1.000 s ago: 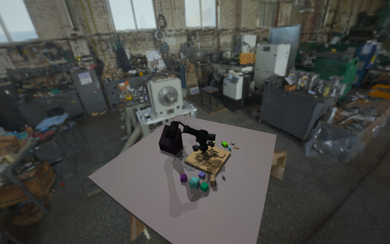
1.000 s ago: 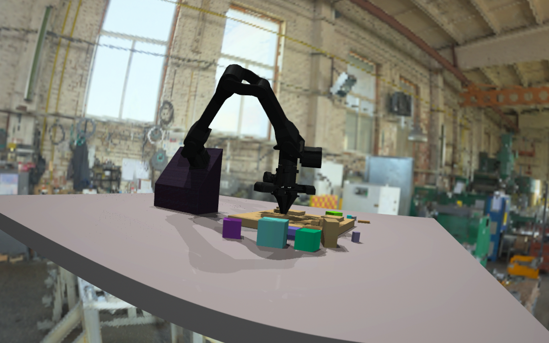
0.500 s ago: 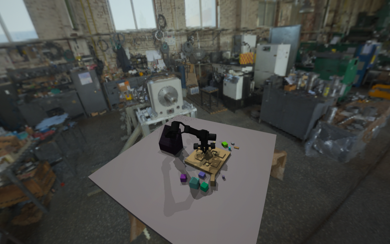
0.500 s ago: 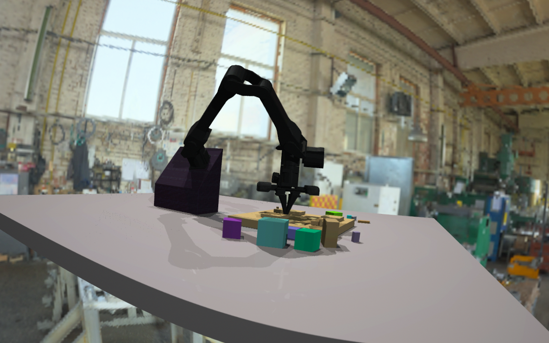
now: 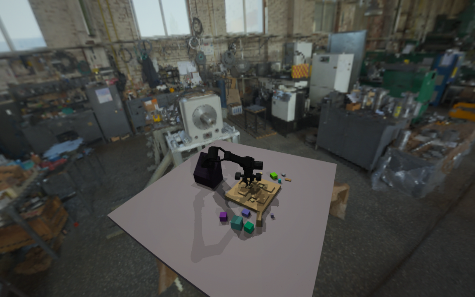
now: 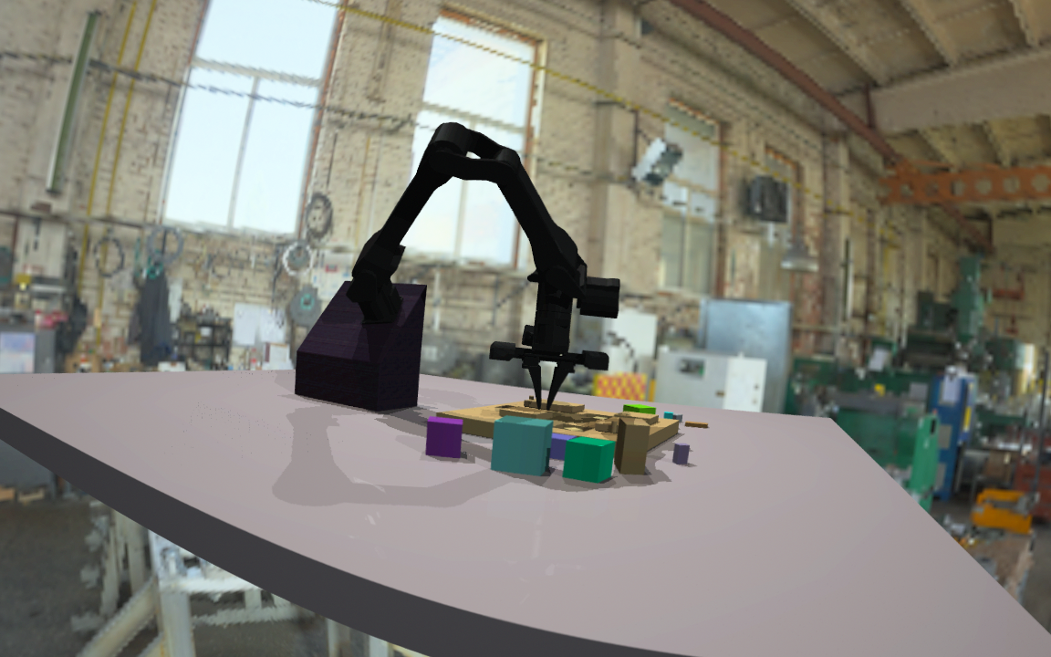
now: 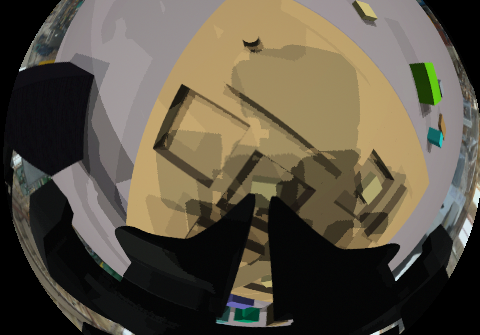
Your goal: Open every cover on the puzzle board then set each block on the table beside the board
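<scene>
Right now the tan puzzle board is 60 mm ahead of my gripper tip, 20 mm to the right of it and 10 mm below it. Also, from my gripper tip: lime block (190 mm to the left, 140 mm ahead, 10 mm below); then small teal block (200 mm ahead, 140 mm to the left, 10 mm below); then violet block (230 mm to the right, 70 mm ahead, 20 mm below).
</scene>
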